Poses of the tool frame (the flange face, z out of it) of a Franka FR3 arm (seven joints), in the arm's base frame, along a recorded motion.
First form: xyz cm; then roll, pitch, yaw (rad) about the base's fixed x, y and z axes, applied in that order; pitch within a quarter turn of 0, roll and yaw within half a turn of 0.
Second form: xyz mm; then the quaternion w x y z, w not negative. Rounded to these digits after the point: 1 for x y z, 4 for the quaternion.
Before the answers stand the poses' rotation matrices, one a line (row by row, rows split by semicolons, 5 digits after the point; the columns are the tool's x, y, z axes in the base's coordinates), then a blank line. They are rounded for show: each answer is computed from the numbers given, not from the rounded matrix.
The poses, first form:
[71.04 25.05 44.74 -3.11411 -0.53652 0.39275]
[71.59 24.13 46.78 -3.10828 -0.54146 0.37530]
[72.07 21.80 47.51 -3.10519 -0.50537 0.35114]
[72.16 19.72 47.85 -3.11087 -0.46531 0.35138]
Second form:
0.79405 0.39556 0.46153; 0.32895 -0.91814 0.22094; 0.51115 -0.02362 -0.85917
0.79731 0.38232 0.46704; 0.31412 -0.92359 0.21980; 0.51539 -0.02854 -0.85648
0.82160 0.36029 0.44177; 0.30097 -0.93230 0.20059; 0.48413 -0.03185 -0.87442
0.83908 0.35697 0.41051; 0.30760 -0.93371 0.18321; 0.44870 -0.02745 -0.89326

[710.4 250.5 447.4 0.0647 -0.9449 -0.1917 -0.2574]
[715.9 241.3 467.8 0.0657 -0.9457 -0.1841 -0.2597]
[720.7 218.0 475.1 0.0610 -0.9524 -0.1736 -0.2430]
[721.6 197.2 478.5 0.0550 -0.9573 -0.1735 -0.2244]

